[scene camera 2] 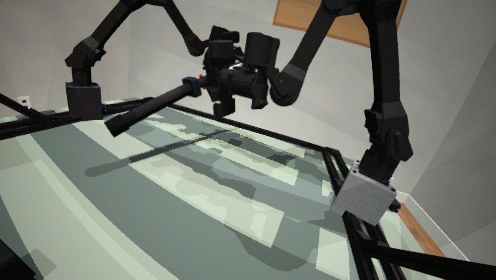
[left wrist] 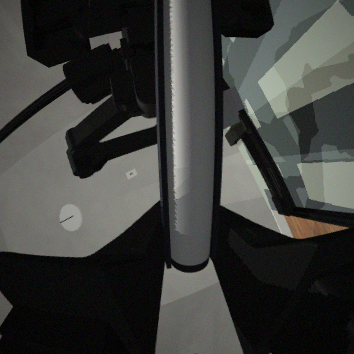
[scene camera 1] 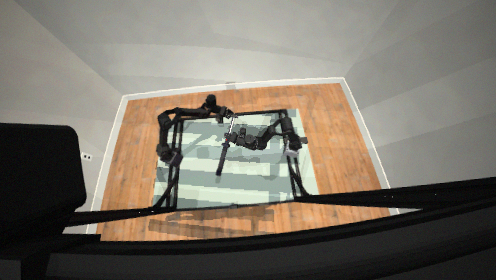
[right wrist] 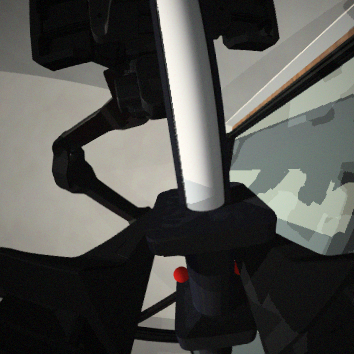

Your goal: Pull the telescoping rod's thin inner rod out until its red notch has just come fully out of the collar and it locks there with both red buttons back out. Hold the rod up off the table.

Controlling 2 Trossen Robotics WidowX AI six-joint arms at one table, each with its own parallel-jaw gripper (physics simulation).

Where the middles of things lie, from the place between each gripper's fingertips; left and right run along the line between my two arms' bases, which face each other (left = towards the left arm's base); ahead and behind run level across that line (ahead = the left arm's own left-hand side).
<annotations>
Right now my left hand is 150 mm past the thin inner rod (left wrist: 187, 48), 90 mm to the right of it and 80 mm above it. Also, from my left hand: telescoping rod (scene camera 2: 191, 86): 160 mm behind, 100 mm to the left, 90 mm below.
The thin inner rod lies 50 mm behind my right hand and 20 mm below it. Round my right hand: telescoping rod (60 mm behind, 30 mm below, 10 mm to the left).
</annotations>
